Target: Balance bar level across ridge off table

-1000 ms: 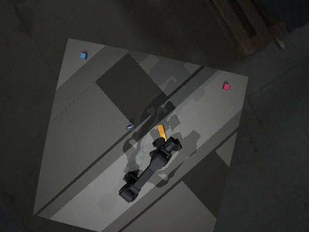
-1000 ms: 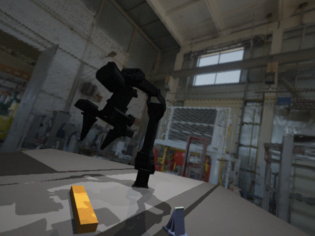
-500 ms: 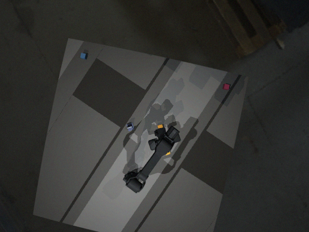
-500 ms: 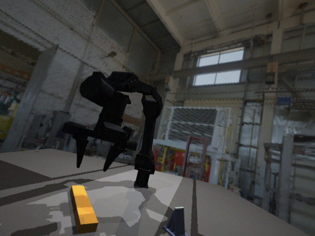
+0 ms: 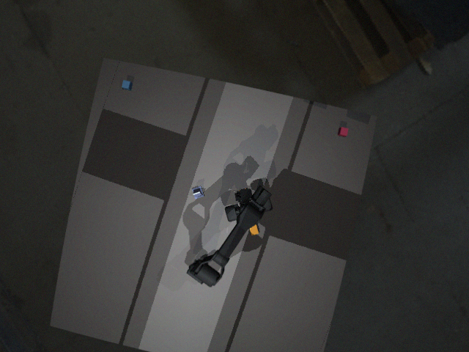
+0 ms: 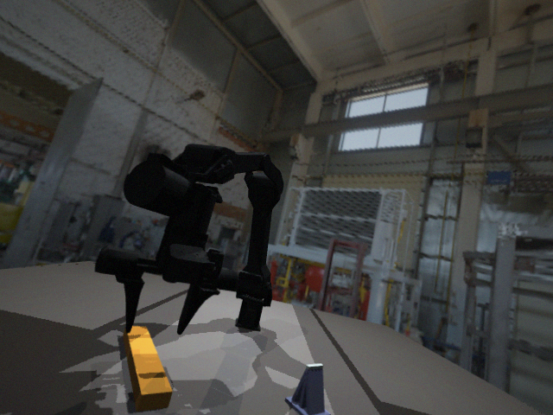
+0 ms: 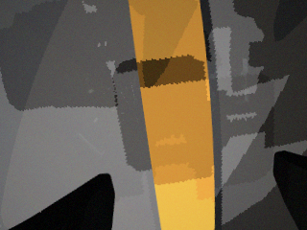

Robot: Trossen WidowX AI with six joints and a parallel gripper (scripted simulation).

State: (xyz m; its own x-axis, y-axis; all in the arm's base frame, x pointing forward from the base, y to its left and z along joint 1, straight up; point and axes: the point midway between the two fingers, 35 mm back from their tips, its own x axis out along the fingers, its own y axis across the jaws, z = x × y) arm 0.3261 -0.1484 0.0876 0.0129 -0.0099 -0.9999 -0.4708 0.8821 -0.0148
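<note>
My gripper tip is now 40 mm above the bar, 30 mm past it and 10 mm to the left of it. The rest, counted from my gripper tip: small blue cube 650 mm to the left, 410 mm ahead, 40 mm below; small red cube 410 mm ahead, 350 mm to the right, 40 mm below.
</note>
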